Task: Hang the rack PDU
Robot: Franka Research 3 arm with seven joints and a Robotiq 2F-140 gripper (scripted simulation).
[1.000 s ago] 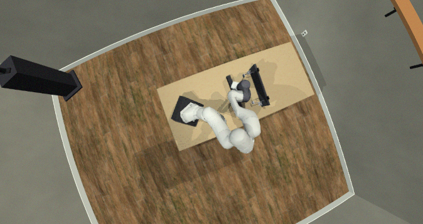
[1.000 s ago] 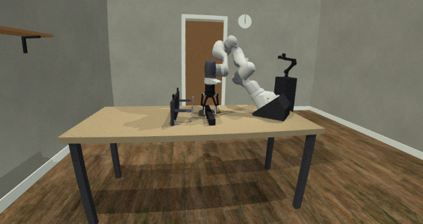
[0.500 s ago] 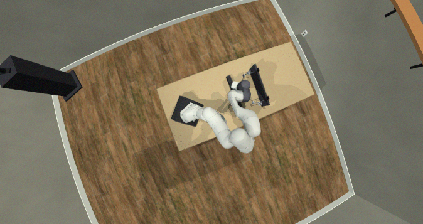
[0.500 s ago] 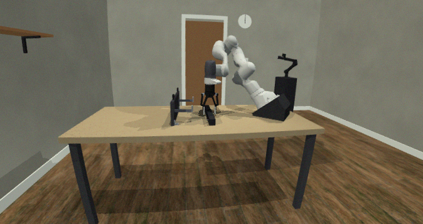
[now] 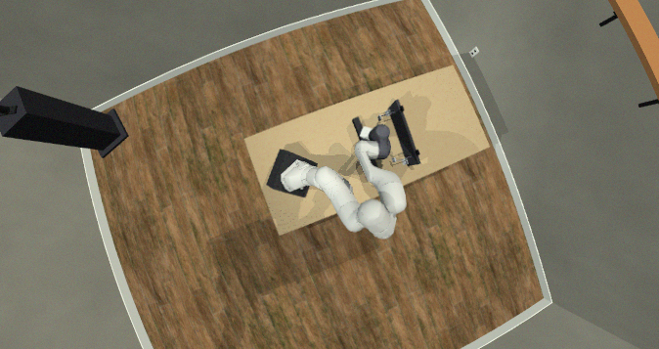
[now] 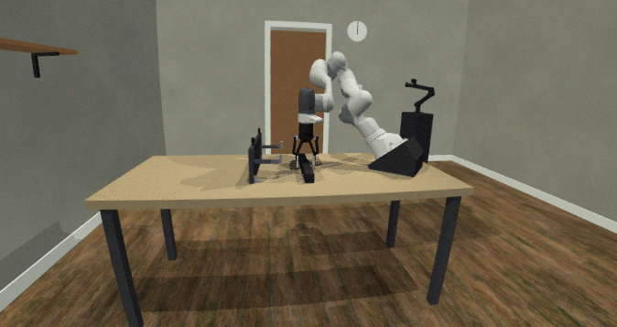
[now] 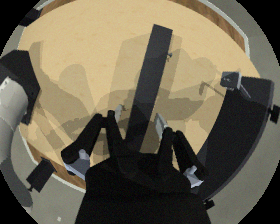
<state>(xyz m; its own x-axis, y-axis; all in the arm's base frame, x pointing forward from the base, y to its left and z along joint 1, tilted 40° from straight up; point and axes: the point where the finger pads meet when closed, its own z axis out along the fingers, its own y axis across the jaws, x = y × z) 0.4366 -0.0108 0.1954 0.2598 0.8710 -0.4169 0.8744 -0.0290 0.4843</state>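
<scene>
The rack PDU lies 20 mm ahead of my hand and 20 mm below it. Also, from my hand: stand 250 mm ahead, 100 mm to the right, 40 mm above.
</scene>
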